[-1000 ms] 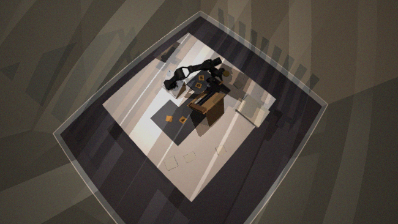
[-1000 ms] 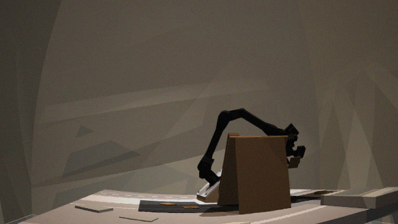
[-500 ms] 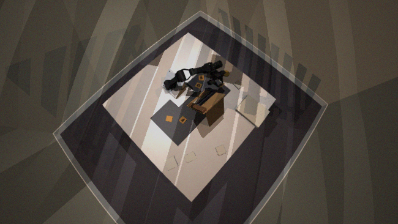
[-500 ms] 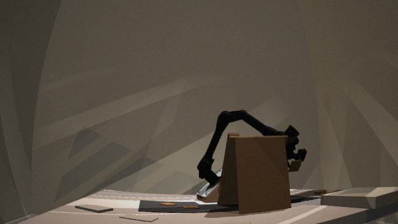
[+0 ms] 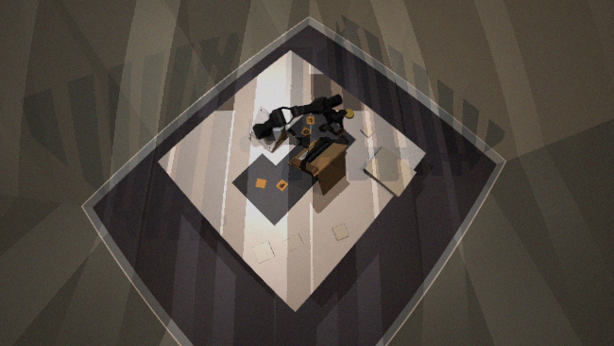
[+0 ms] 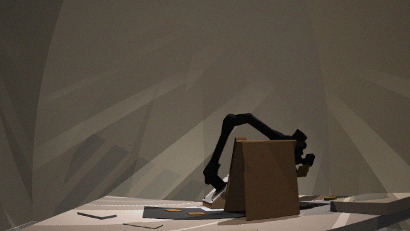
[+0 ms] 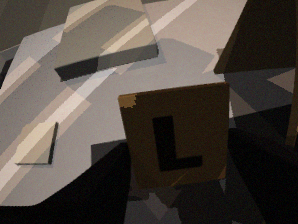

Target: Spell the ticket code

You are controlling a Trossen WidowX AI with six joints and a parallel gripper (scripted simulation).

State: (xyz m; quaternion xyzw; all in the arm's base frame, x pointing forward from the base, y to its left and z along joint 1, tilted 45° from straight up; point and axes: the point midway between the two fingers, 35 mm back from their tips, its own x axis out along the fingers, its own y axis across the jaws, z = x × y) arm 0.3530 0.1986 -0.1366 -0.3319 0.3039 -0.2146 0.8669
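The white ticket lies 220 mm to the right of my gripper tip, 90 mm behind it and 80 mm below it. The rest, counted from my gripper tip: yellow object (240 mm to the left, 150 mm below, 60 mm behind); letter tile (right at my gripper tip); dark mat (250 mm to the right, 170 mm behind, 160 mm below).
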